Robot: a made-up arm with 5 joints. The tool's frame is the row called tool. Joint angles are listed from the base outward. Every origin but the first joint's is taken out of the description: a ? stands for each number. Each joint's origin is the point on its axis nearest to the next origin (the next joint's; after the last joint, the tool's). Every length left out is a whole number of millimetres.
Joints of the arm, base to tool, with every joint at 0 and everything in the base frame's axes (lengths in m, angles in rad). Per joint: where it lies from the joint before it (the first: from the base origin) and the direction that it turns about. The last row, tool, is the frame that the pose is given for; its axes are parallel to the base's.
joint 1: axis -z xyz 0 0 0.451
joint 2: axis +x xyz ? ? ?
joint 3: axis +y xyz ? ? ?
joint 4: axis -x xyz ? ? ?
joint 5: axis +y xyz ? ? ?
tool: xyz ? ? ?
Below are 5 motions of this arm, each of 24 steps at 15 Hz.
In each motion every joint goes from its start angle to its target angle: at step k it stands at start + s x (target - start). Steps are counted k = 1, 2, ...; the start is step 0. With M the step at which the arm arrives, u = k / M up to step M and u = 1 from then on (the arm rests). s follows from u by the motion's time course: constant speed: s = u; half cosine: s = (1 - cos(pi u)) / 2; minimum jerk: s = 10 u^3 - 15 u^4 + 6 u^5.
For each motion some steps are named. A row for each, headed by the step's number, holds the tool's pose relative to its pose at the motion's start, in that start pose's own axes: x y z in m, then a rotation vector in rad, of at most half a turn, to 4 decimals.
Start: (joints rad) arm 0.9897 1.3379 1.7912 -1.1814 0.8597
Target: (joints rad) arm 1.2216 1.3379 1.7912 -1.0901 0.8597
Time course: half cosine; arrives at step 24
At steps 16, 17, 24:
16: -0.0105 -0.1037 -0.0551 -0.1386 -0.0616 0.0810
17: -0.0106 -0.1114 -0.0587 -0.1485 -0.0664 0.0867
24: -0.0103 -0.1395 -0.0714 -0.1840 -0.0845 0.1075

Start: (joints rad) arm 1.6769 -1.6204 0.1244 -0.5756 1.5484
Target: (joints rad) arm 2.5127 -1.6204 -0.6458 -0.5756 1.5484
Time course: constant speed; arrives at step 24
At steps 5, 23, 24:
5: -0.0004 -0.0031 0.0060 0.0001 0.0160 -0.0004
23: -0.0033 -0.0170 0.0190 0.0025 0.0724 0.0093
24: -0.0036 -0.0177 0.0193 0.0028 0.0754 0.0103

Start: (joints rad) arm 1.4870 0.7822 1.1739 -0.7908 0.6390
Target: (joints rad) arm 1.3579 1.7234 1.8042 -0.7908 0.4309
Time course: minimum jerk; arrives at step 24
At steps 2, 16, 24:
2: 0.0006 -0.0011 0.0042 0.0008 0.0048 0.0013
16: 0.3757 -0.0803 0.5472 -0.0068 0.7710 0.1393
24: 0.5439 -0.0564 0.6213 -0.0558 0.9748 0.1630

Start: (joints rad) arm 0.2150 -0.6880 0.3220 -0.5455 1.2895
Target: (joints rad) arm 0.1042 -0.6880 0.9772 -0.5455 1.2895
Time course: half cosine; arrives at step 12
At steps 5, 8, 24:
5: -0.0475 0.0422 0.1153 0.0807 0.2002 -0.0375
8: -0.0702 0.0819 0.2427 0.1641 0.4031 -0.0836
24: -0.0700 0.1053 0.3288 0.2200 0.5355 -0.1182

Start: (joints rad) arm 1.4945 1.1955 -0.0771 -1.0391 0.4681
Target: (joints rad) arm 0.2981 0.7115 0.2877 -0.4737 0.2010
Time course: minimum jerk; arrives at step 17
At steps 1, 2, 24:
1: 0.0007 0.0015 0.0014 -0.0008 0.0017 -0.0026
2: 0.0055 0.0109 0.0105 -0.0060 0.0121 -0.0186
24: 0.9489 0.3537 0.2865 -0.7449 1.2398 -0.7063

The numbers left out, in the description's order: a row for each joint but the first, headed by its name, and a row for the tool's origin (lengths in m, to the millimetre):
joint 2: 0.038 -0.027 0
joint 3: 0 -0.34 0.016
joint 4: -0.487 0 0.282
joint 5: 0 0.017 -0.053
tool: -0.106 0 0.094

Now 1 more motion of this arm.
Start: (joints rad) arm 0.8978 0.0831 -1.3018 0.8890 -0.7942
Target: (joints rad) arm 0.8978 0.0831 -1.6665 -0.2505 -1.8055
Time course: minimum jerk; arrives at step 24
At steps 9, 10, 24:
9: -0.0539 0.0794 -0.0423 0.1330 -0.3509 -0.2933
10: -0.0628 0.1027 -0.0541 0.1575 -0.4438 -0.3741
24: -0.0401 0.3109 -0.1381 0.1987 -1.2579 -1.2001

